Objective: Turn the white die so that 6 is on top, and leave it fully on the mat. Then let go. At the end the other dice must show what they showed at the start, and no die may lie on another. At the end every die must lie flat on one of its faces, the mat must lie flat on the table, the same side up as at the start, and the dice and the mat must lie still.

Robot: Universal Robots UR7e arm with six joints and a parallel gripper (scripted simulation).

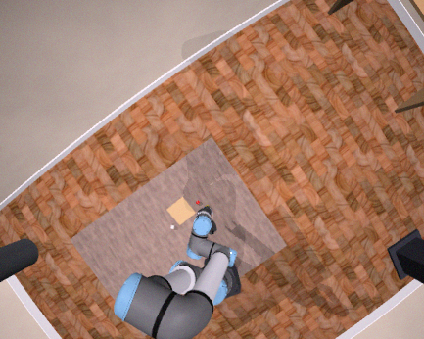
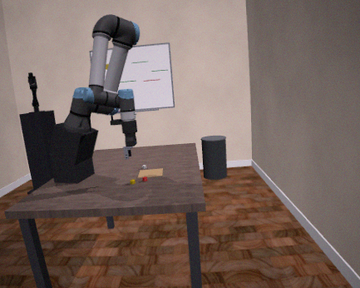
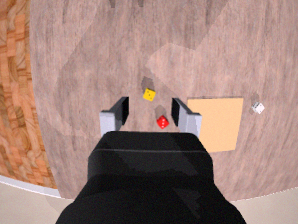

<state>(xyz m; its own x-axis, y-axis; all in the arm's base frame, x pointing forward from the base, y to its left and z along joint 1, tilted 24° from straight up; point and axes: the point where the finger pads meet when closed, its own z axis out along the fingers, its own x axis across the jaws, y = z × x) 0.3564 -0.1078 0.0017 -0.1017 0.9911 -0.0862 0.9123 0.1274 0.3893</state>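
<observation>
My hand is 15 cm above the yellow die and 1 cm short of it. Also, from my hand: white die: 27 cm to the left, 15 cm below; red die: 15 cm below, 7 cm ahead, 4 cm to the left; tan mat: 17 cm to the left, 16 cm below, 7 cm ahead.
</observation>
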